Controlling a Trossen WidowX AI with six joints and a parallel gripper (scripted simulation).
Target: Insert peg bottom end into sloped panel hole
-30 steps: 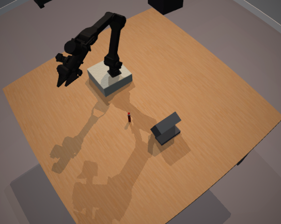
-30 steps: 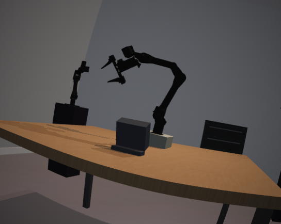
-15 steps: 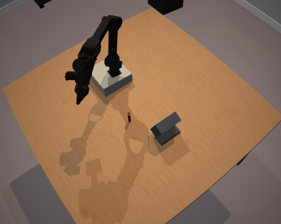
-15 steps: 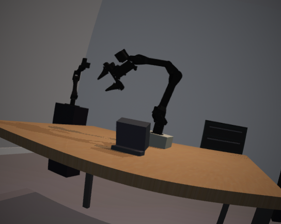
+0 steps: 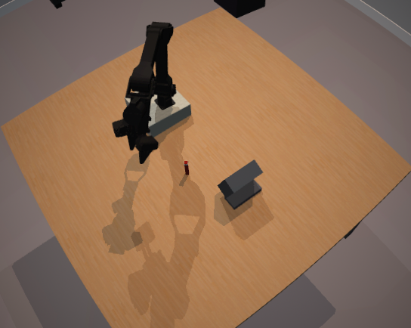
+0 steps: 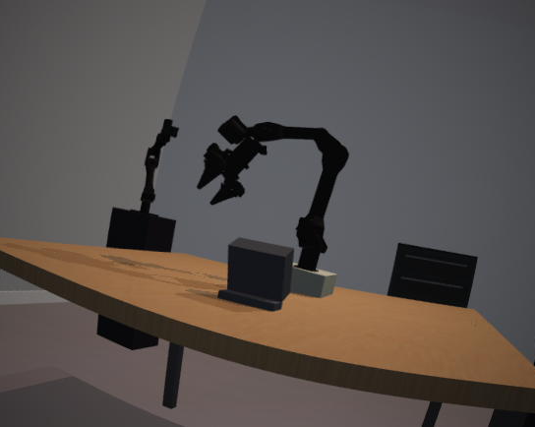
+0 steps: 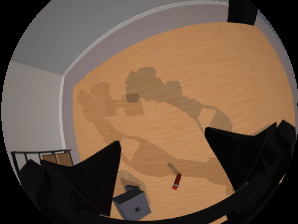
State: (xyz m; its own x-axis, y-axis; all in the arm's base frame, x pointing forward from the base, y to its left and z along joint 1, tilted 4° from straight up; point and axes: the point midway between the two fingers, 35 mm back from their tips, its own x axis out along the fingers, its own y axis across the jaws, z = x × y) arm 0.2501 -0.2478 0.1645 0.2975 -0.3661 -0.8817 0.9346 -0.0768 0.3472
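Now: gripper tip 30 mm short of the dark red peg, 160 mm to the right of it and 170 mm above it. Also, from my gripper tip: dark sloped panel: 200 mm ahead, 280 mm to the left, 150 mm below.
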